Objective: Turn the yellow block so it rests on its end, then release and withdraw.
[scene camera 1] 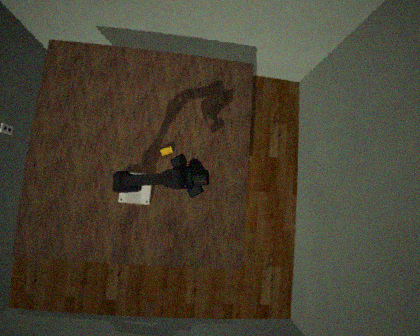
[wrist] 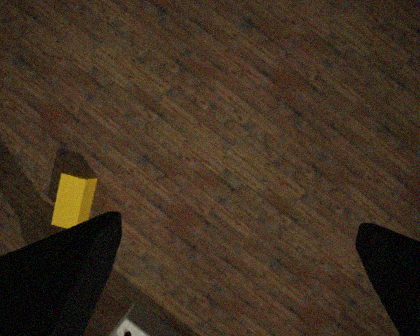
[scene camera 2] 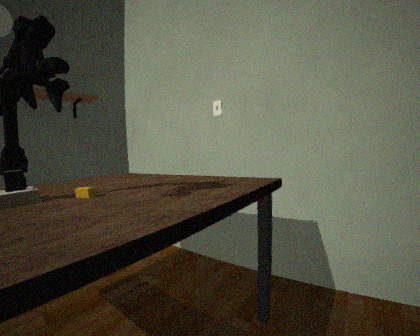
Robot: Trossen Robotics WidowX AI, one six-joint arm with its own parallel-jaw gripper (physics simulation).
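The yellow block [scene camera 1: 166, 150] [scene camera 2: 84, 192] [wrist: 70, 201] lies flat on the brown table [scene camera 1: 75, 110] [scene camera 2: 125, 220] [wrist: 240, 125], with a long face up. In the wrist view it is at the left, just beyond the left finger's tip, and that finger may cover a little of its near end. My gripper [scene camera 1: 187, 176] [scene camera 2: 45, 104] [wrist: 241, 229] is open and empty, with its fingers wide apart. It hangs high above the table, off to one side of the block and not touching it.
The arm's white base plate [scene camera 1: 134, 196] [scene camera 2: 29, 193] [wrist: 131, 328] is near the block. The arm's shadow falls across the table. The table's edge and a dark leg [scene camera 2: 264, 255] show in scene camera 2. A wall shelf [scene camera 2: 87, 98] is behind the arm.
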